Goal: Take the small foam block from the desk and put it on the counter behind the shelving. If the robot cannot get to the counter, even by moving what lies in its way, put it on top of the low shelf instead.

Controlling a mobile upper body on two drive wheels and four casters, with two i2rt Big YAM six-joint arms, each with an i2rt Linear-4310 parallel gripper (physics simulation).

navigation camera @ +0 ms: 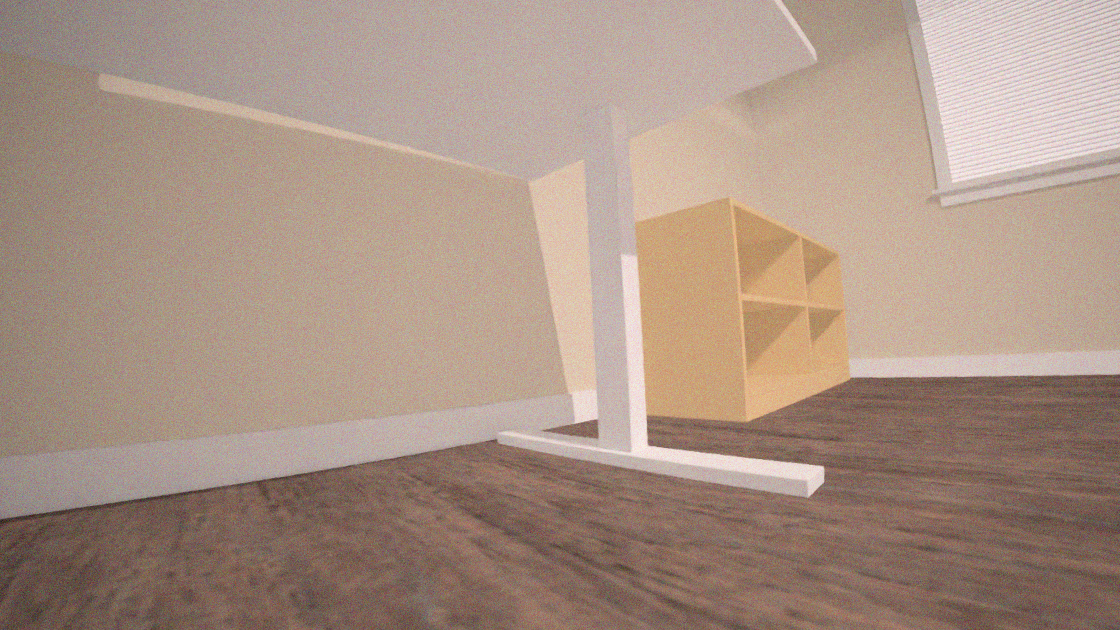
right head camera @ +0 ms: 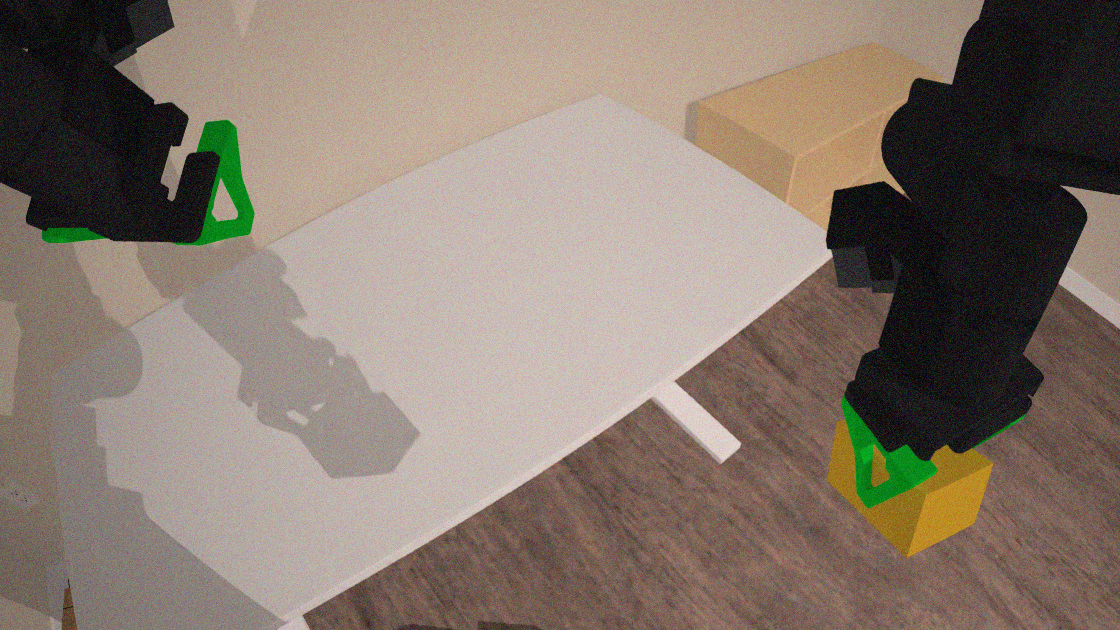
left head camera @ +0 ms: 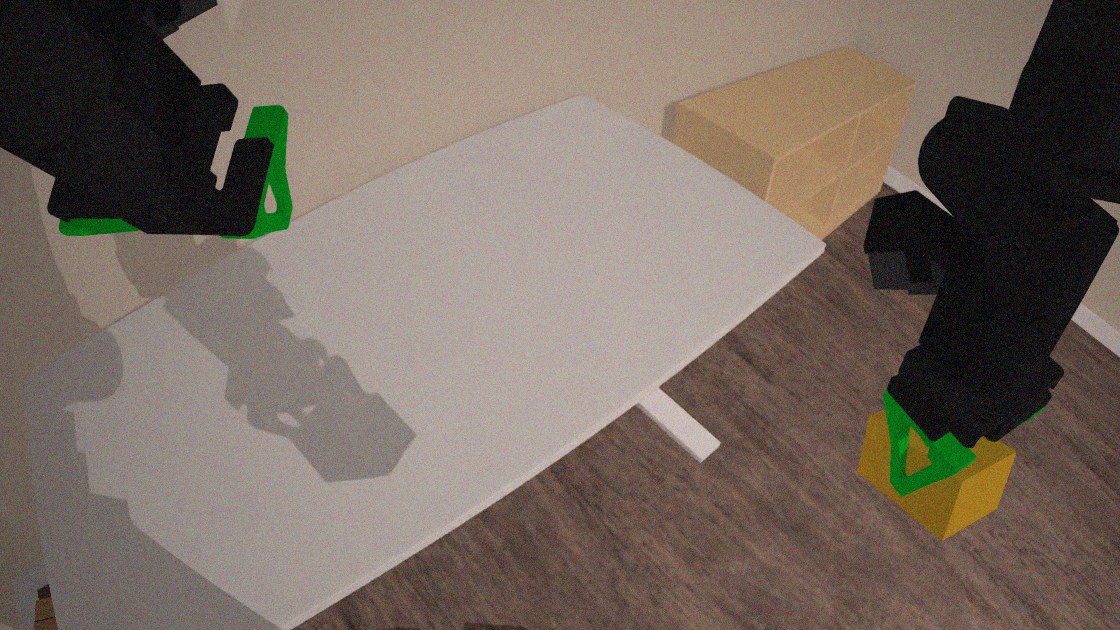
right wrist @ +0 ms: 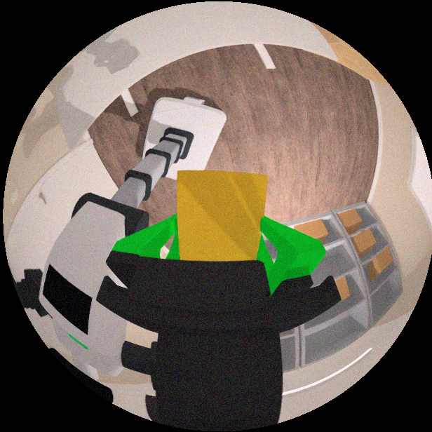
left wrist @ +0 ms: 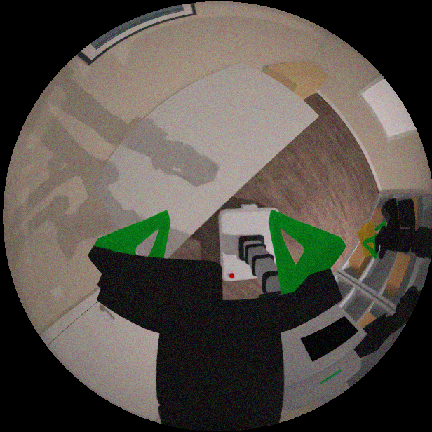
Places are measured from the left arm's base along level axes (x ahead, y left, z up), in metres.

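Pixels of known places: left gripper, between the fingertips: (right head camera: 195,224) (left head camera: 223,217); right gripper, between the fingertips: (right head camera: 898,480) (left head camera: 925,469).
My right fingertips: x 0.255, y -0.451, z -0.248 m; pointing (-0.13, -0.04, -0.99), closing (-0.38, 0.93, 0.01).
Observation:
Ahead of a thing's pixels: the offset from my right fingertips to its top centre. "pt": to the spot under its first point. Level surfaces: height alone.
The yellow foam block {dx -0.001, dy +0.000, dz +0.054 m} (left head camera: 979,493) (right head camera: 951,505) (left wrist: 366,231) (right wrist: 222,215) is held off the floor by my right gripper (right wrist: 218,215), which is shut on it with a green finger on each side. My left gripper (left wrist: 219,215) is open and empty, its fingers wide apart. The white desk {dz -0.441 m} (left head camera: 509,274) (right head camera: 548,274) (left wrist: 225,110) lies in front, with arm shadows on its top. The low wooden shelf (left head camera: 798,101) (right head camera: 806,101) (left wrist: 300,75) (navigation camera: 689,313) stands past the desk's far right end; the block is well short of it. The counter cannot be made out.
Grey shelving (right wrist: 366,270) with brown boxes stands at the right in the right wrist view. A desk leg {pt dx +0.917, dy +0.074, dz -0.881 m} (navigation camera: 614,313) with a long foot (left head camera: 679,423) (navigation camera: 728,470) stands on the floor. A wall runs behind the desk. My white base (right wrist: 205,120) is near the desk's edge.

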